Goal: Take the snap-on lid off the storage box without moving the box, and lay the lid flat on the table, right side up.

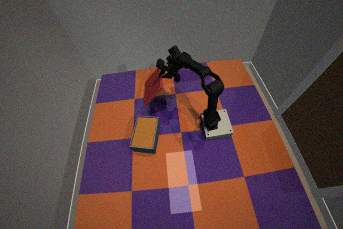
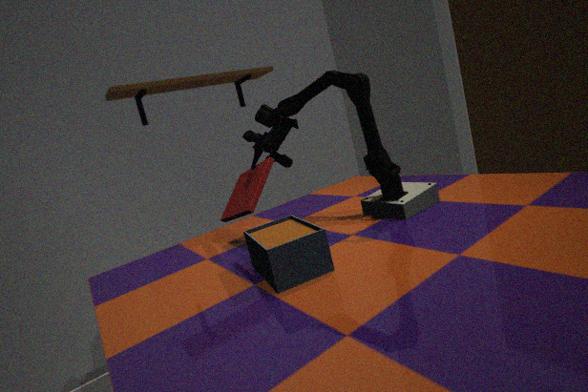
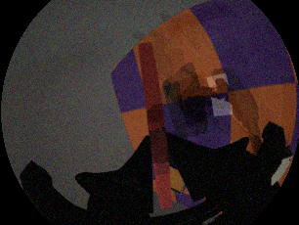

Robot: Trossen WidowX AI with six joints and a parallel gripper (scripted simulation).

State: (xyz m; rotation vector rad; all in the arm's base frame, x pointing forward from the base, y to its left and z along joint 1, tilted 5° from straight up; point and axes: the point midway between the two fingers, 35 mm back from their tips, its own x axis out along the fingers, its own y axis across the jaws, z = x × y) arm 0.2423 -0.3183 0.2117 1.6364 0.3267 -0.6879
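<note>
My gripper tip is now 6 cm short of the red lid, 5 cm above it and 1 cm to the right of it. From my gripper tip the other things lie so: storage box (31 cm to the left, 18 cm below, 14 cm ahead).
</note>
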